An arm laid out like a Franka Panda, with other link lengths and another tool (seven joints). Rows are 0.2 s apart.
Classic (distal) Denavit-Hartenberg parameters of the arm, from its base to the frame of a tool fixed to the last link. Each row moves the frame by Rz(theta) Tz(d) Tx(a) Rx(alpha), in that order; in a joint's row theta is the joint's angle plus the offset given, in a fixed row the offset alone. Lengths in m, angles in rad.
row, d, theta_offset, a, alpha
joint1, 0.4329, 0, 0, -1.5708
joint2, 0, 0, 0, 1.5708
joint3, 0.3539, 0, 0.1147, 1.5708
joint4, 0, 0, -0.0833, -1.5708
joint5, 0.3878, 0, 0, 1.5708
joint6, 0, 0, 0.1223, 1.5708
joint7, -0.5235, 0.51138, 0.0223, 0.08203
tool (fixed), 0.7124, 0, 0, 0
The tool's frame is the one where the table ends.
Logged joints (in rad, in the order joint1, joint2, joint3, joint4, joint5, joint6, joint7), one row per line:
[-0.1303, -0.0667, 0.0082, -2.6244, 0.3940, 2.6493, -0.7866]
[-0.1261, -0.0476, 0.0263, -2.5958, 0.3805, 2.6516, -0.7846]
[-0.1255, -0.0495, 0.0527, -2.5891, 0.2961, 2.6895, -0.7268]
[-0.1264, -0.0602, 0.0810, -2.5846, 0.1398, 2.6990, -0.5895]
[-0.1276, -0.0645, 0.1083, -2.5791, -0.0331, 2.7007, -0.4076]
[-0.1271, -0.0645, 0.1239, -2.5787, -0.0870, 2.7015, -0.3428]
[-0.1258, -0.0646, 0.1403, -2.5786, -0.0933, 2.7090, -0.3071]
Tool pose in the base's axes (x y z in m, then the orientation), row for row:
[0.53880, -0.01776, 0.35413, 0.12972, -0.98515, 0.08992, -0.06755]
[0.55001, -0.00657, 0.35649, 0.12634, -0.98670, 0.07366, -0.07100]
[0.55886, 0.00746, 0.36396, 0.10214, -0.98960, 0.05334, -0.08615]
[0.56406, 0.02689, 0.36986, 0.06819, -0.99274, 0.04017, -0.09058]
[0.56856, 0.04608, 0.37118, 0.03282, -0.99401, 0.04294, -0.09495]
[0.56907, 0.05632, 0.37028, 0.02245, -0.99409, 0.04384, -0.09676]
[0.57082, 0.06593, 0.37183, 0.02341, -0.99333, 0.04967, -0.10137]
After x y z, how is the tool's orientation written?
As a quaternion, w x y z.
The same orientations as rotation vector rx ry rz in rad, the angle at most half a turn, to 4 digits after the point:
[-2.8628, 0.2613, -0.1963]
[-2.8728, 0.2145, -0.2067]
[-2.9217, 0.1575, -0.2543]
[-2.9902, 0.1210, -0.2728]
[-3.0592, 0.1322, -0.2922]
[-3.0792, 0.1358, -0.2997]
[-3.0750, 0.1538, -0.3138]

